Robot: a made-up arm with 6 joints. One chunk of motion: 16 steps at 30 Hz.
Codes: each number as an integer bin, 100 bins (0 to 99) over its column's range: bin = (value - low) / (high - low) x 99, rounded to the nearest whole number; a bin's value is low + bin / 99 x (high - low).
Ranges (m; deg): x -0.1..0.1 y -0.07..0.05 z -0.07..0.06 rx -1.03..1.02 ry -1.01..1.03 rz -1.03..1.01
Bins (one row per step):
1: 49 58 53 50 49 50
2: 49 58 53 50 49 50
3: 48 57 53 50 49 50
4: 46 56 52 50 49 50
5: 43 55 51 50 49 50
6: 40 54 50 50 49 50
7: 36 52 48 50 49 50
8: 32 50 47 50 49 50
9: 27 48 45 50 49 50
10: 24 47 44 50 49 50
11: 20 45 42 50 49 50
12: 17 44 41 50 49 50
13: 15 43 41 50 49 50
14: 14 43 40 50 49 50
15: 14 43 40 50 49 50
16: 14 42 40 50 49 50
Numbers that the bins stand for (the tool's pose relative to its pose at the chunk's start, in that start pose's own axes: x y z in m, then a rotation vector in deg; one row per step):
1: -0.0010 0.0003 -0.0004 0.01 0.00 0.00
2: -0.0010 0.0003 -0.0004 0.01 0.00 0.00
3: -0.0030 -0.0009 -0.0004 0.01 0.00 0.00
4: -0.0071 -0.0021 -0.0017 0.01 0.00 0.00
5: -0.0131 -0.0033 -0.0030 0.01 0.00 0.00
6: -0.0192 -0.0045 -0.0043 0.01 0.00 0.00
7: -0.0273 -0.0070 -0.0070 0.01 0.00 0.00
8: -0.0354 -0.0094 -0.0083 0.01 0.00 0.00
9: -0.0455 -0.0118 -0.0109 0.01 0.00 0.00
10: -0.0515 -0.0130 -0.0122 0.01 0.00 0.00
11: -0.0596 -0.0155 -0.0148 0.01 0.00 0.00
12: -0.0657 -0.0167 -0.0162 0.01 0.00 0.00
13: -0.0697 -0.0179 -0.0162 0.01 0.00 0.00
14: -0.0717 -0.0179 -0.0175 0.01 0.00 0.00
15: -0.0717 -0.0179 -0.0175 0.01 0.00 0.00
16: -0.0717 -0.0191 -0.0175 0.01 0.00 0.00

